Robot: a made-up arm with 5 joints.
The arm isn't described. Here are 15 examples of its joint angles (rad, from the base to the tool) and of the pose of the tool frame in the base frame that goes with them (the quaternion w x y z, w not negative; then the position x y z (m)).
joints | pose
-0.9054 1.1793 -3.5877 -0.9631 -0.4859 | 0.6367 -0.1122 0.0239 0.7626 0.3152 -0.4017 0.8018
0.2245 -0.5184 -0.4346 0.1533 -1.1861 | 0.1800 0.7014 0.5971 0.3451 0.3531 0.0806 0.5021
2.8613 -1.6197 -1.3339 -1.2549 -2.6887 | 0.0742 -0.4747 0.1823 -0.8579 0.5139 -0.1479 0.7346
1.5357 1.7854 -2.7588 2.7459 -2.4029 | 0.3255 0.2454 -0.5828 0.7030 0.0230 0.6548 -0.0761
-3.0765 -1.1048 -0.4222 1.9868 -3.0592 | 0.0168 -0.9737 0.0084 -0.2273 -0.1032 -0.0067 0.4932
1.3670 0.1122 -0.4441 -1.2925 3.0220 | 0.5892 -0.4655 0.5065 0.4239 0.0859 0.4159 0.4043
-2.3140 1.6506 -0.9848 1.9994 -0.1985 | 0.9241 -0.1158 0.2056 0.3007 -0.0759 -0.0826 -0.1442
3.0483 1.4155 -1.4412 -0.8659 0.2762 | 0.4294 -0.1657 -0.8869 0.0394 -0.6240 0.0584 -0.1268
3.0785 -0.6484 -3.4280 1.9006 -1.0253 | 0.7577 0.2149 -0.4116 -0.4585 0.5237 -0.0331 0.9292
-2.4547 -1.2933 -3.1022 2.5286 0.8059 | 0.5900 -0.0354 -0.5940 0.5457 0.5480 0.4494 0.6035
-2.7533 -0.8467 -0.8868 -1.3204 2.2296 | 0.2586 -0.0349 -0.0265 0.9650 -0.0615 -0.0252 0.8617
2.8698 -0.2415 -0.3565 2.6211 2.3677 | 0.4233 0.5139 0.1318 0.7344 -0.1581 0.0440 0.3896
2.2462 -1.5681 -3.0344 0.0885 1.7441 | 0.7050 0.6137 0.1574 0.3185 0.5721 -0.7141 0.2642
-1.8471 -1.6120 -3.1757 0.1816 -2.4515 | 0.6227 -0.6383 -0.1990 -0.4066 0.2448 0.8632 0.1626
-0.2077 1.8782 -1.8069 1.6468 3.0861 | 0.7507 -0.0497 -0.6513 -0.0994 0.3140 -0.0662 -0.3720
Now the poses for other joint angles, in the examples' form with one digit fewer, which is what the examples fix.
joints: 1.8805 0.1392 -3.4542 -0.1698 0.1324
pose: 0.833 0.110 0.131 -0.527 0.039 -0.121 1.116
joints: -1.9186 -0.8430 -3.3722 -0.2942 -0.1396
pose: 0.664 -0.398 0.491 0.400 0.256 0.706 0.670
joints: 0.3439 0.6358 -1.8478 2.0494 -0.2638
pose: 0.016 0.872 0.273 -0.406 0.647 0.232 0.394
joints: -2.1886 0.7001 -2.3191 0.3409 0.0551
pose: 0.522 0.348 -0.723 0.288 -0.476 -0.670 0.697
